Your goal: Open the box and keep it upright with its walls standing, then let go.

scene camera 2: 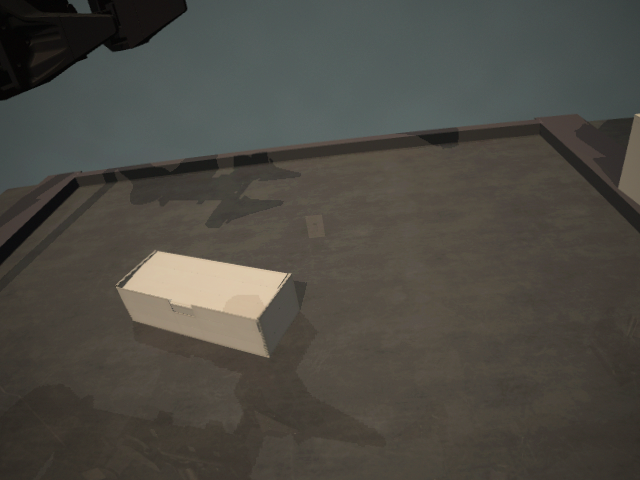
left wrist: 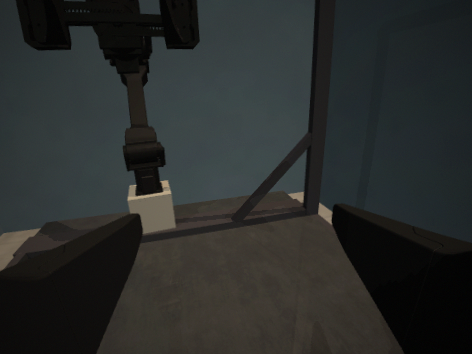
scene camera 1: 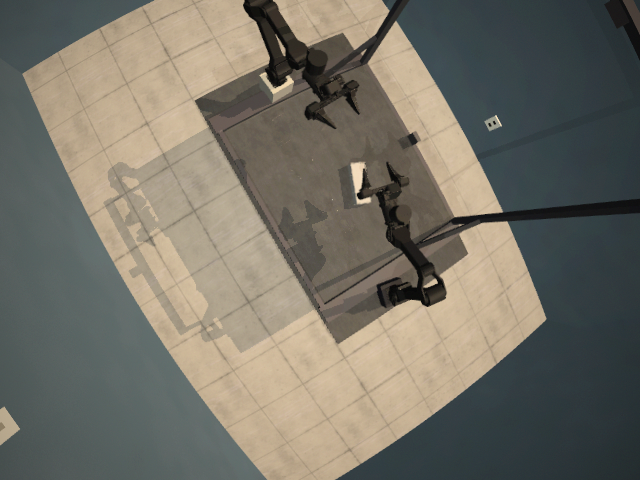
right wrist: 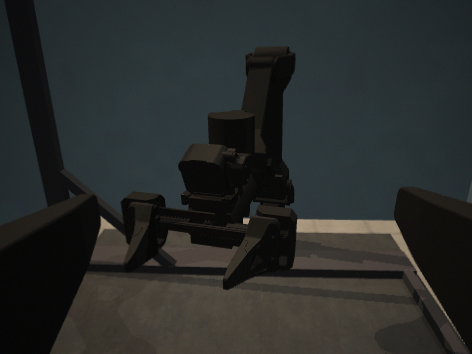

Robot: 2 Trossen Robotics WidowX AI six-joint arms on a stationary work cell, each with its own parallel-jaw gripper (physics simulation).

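The white box [scene camera 1: 357, 175] [scene camera 2: 201, 281] stands upright on the dark table, its lid down flat and a small tab at its front edge. It does not show in either wrist view. My left gripper [scene camera 1: 377, 167] [left wrist: 238, 218] [right wrist: 173, 276] is open and empty; in scene camera 1 one finger overlaps the box in the picture, and its height above it is hard to tell. Part of it shows at the top left of scene camera 2, off the box. My right gripper [scene camera 1: 346, 119] [left wrist: 114, 30] is open and empty, up the picture from the box, apart from it.
A low rim [scene camera 2: 361, 145] runs round the dark table [scene camera 1: 279, 160] [scene camera 2: 465, 310]. A pale mounting block [scene camera 1: 276, 88] [left wrist: 154, 215] stands at the right arm's base. A dark upright post [left wrist: 320, 100] [right wrist: 35, 100] with a slanted brace rises at the table's edge.
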